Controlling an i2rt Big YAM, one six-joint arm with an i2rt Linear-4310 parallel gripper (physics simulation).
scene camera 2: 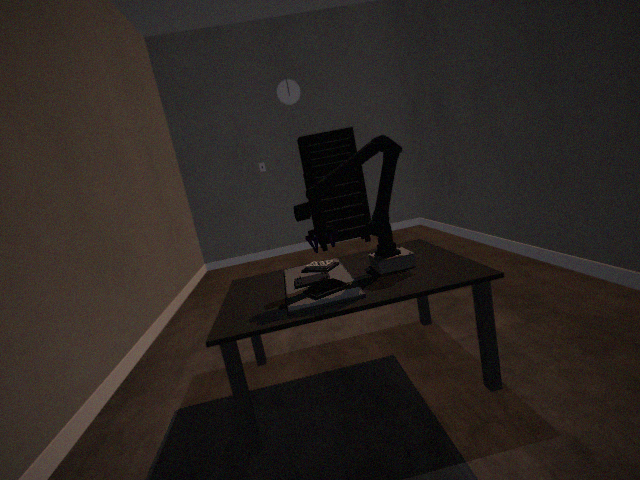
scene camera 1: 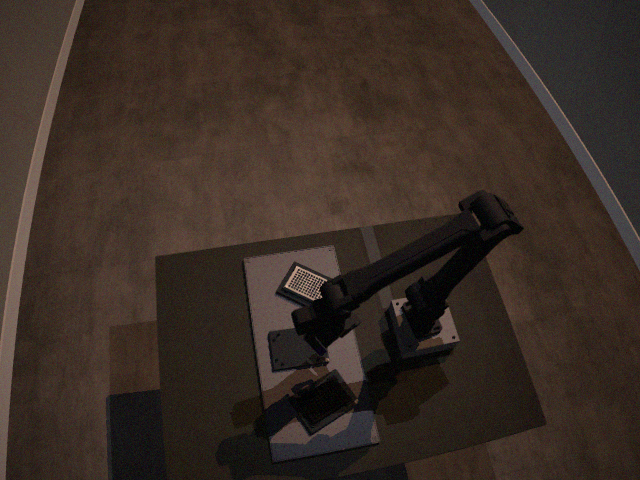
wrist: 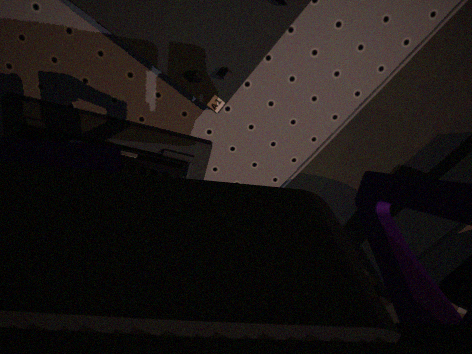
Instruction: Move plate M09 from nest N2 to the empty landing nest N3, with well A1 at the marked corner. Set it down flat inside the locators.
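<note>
A grey perforated board (scene camera 1: 261,310) (scene camera 2: 347,295) (wrist: 305,95) lies on the table and bears three nests in a row. The far nest holds a white well plate (scene camera 1: 305,283) (scene camera 2: 320,265). The middle nest (scene camera 1: 287,350) (wrist: 182,26) is a bare dark base with a small A1 label (wrist: 215,103) at one corner. The near nest holds a dark plate (scene camera 1: 324,400) (scene camera 2: 325,287) (wrist: 152,152). I cannot read which plate is M09. My gripper (scene camera 1: 321,356) (scene camera 2: 314,245) is open and empty, hanging above the right edge of the middle nest. One purple finger (wrist: 404,258) shows in the wrist view.
The arm's base block (scene camera 1: 424,330) (scene camera 2: 392,260) stands on the table (scene camera 1: 196,320) (scene camera 2: 444,273) right of the board. A tall dark slatted rack (scene camera 2: 335,154) stands behind the table. The scene is dim, and arm shadows fall across the near end of the board.
</note>
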